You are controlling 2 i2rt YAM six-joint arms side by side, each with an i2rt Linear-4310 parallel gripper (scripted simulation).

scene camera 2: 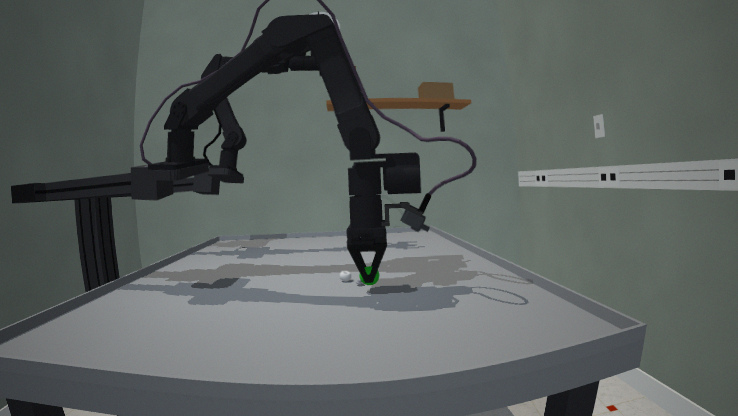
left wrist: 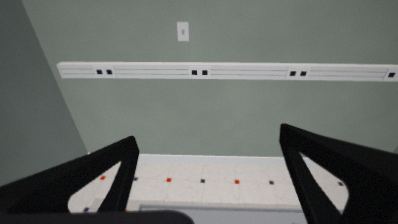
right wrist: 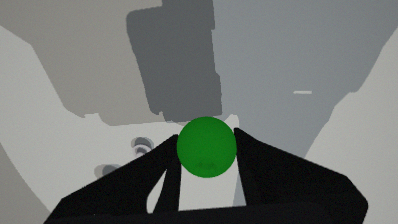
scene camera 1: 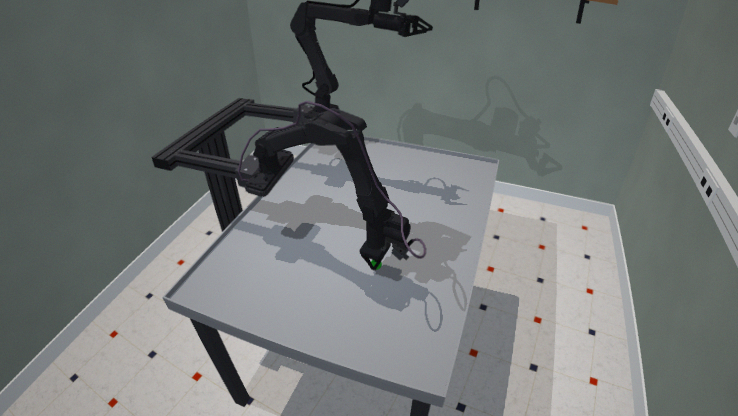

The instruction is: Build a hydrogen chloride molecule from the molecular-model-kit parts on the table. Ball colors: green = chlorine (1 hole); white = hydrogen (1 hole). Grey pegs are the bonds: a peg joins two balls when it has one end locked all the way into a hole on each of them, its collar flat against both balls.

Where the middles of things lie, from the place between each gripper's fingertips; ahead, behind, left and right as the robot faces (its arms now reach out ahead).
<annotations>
Now: the green ball [right wrist: 206, 146] right at my right hand [scene camera 2: 369, 280].
Now: left hand 600 mm above the green ball, 580 mm to the left of it and 30 mm past it.
</annotations>
